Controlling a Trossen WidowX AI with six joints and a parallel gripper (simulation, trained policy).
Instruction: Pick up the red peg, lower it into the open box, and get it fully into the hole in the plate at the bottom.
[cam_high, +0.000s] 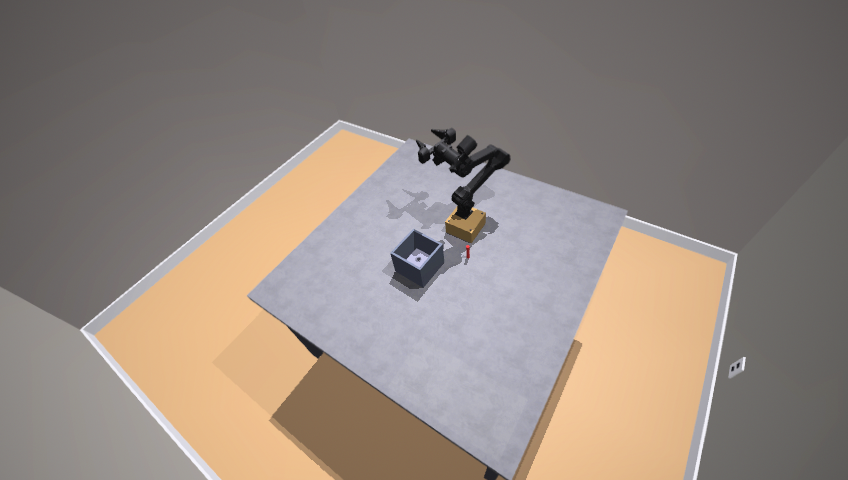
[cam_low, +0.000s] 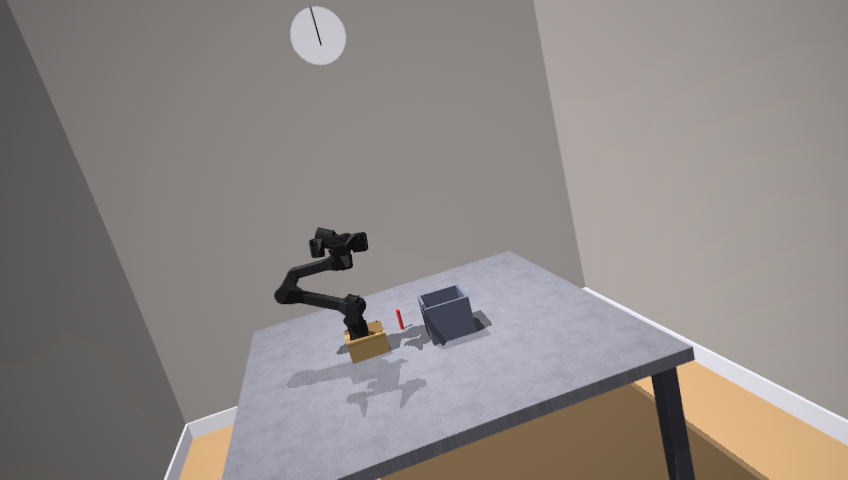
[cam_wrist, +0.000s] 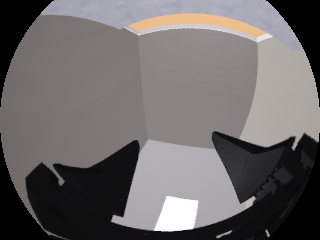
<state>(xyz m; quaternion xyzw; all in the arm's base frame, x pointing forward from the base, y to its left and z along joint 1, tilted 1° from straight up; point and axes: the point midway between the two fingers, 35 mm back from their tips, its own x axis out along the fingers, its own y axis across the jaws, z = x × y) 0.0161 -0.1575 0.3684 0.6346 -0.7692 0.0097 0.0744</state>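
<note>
My gripper tip is now 140 mm short of the red peg, 320 mm to the right of it and 410 mm above it. Round my gripper tip: plate (310 mm ahead, 170 mm to the left, 410 mm below).
</note>
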